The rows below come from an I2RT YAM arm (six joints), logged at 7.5 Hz.
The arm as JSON. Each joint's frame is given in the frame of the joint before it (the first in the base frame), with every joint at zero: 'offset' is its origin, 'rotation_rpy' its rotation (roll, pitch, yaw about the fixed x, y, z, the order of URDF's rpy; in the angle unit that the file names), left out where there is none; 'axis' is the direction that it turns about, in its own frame. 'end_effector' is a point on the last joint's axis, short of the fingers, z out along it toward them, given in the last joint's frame.
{
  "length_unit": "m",
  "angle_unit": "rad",
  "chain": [
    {
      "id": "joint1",
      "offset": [
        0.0,
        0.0,
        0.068
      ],
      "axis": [
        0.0,
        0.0,
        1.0
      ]
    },
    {
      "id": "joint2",
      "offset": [
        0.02,
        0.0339,
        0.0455
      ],
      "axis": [
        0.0,
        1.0,
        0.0
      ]
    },
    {
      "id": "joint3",
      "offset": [
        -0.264,
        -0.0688,
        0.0
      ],
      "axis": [
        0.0,
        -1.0,
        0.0
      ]
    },
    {
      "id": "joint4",
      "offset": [
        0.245,
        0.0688,
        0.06
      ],
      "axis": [
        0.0,
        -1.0,
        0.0
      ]
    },
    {
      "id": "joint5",
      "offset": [
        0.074,
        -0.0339,
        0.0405
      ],
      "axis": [
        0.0,
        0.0,
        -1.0
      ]
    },
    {
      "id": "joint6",
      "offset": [
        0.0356,
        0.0,
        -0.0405
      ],
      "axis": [
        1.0,
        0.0,
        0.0
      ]
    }
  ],
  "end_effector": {
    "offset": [
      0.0,
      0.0,
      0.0
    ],
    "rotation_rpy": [
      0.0,
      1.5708,
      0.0
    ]
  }
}
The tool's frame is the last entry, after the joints.
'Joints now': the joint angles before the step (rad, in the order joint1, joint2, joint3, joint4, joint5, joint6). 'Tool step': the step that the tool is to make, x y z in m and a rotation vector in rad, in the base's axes. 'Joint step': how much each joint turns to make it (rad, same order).
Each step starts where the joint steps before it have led.
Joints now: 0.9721 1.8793 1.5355 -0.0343 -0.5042 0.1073
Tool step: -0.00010 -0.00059 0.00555 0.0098 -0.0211 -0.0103
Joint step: 0.0004 -0.0068 0.0072 0.0020 0.0143 -0.0082
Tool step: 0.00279 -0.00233 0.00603 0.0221 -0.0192 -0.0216
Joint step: -0.0070 -0.0078 0.0022 0.0200 0.0148 0.0021
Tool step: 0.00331 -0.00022 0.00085 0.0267 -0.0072 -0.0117
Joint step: -0.0062 0.0028 -0.0054 0.0397 0.0023 0.0119
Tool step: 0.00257 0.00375 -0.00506 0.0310 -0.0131 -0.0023
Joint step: 0.0001 0.0168 -0.0129 0.0664 0.0004 0.0084
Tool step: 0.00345 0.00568 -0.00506 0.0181 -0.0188 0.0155
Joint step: 0.0000 0.0277 0.0080 0.0407 -0.0137 -0.0098
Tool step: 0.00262 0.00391 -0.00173 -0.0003 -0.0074 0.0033
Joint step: 0.0001 0.0191 0.0189 0.0006 -0.0016 -0.0077
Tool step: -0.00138 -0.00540 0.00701 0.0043 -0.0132 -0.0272
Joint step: -0.0025 -0.0258 -0.0107 -0.0051 0.0260 -0.0026
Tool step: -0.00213 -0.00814 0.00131 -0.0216 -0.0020 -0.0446
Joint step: -0.0034 -0.0326 -0.0300 -0.0209 0.0433 -0.0042
